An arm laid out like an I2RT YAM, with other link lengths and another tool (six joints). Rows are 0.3 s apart.
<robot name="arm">
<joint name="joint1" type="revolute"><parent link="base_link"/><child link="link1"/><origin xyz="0 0 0.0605" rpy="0 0 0"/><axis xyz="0 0 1"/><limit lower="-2.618" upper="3.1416"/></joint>
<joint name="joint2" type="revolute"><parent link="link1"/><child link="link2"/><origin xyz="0.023 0.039 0.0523" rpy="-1.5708 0 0"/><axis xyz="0 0 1"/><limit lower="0" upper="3.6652"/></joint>
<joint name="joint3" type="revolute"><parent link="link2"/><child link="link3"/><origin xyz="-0.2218 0 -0.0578" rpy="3.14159 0 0"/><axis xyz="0 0 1"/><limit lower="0" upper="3.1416"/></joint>
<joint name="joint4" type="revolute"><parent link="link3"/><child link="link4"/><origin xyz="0.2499 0.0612 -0.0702" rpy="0 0 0"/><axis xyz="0 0 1"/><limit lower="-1.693" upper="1.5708"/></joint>
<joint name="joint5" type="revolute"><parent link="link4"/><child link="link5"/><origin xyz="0.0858 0.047 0.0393" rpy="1.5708 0 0"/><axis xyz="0 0 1"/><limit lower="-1.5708" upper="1.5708"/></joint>
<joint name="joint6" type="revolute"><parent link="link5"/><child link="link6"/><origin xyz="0.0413 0 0.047" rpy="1.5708 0 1.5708"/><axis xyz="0 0 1"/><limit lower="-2.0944" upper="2.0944"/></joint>
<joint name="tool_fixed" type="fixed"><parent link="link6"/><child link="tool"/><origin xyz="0.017 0.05 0.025" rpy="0 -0.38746 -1.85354"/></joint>
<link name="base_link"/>
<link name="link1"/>
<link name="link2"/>
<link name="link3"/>
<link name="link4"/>
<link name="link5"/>
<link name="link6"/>
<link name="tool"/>
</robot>
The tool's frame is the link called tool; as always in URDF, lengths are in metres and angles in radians.
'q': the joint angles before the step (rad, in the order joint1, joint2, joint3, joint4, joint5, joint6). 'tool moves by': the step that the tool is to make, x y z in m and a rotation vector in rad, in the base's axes. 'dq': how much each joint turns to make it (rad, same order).
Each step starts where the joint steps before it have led.
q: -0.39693, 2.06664, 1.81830, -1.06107, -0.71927, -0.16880
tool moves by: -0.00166, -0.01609, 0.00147, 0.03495, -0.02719, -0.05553
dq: -0.04921, 0.00002, 0.00001, 0.02671, -0.03968, 0.02402
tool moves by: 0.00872, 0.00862, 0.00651, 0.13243, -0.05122, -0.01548
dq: 0.00192, -0.00001, 0.00001, 0.05454, -0.12931, 0.08891
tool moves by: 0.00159, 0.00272, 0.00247, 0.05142, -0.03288, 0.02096
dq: -0.00116, 0.00000, -0.00002, 0.00725, -0.06448, -0.00042
